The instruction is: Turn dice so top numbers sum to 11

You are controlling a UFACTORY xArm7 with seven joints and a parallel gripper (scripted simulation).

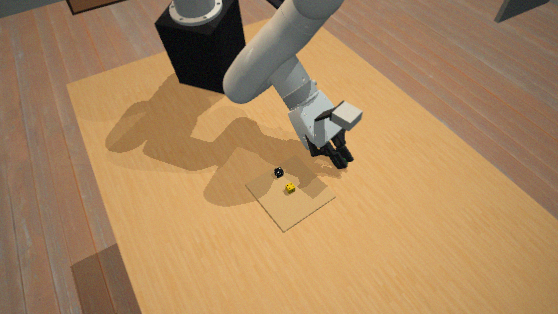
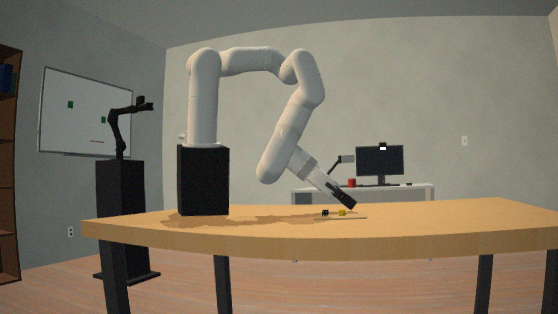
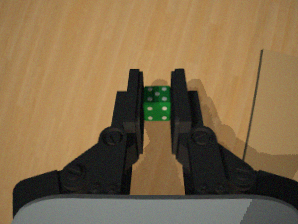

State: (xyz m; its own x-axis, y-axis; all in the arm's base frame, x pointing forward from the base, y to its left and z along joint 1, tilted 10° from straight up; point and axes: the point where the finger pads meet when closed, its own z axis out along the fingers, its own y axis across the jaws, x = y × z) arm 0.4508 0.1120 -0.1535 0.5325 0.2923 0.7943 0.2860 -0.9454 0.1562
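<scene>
My gripper is now 130 mm to the left of the black die, 50 mm past it and 20 mm above it. Also, from my hand: yellow die 130 mm to the right, 20 mm below; then green die 10 mm below, 10 mm ahead; then tan mat 130 mm to the right, 30 mm below.
</scene>
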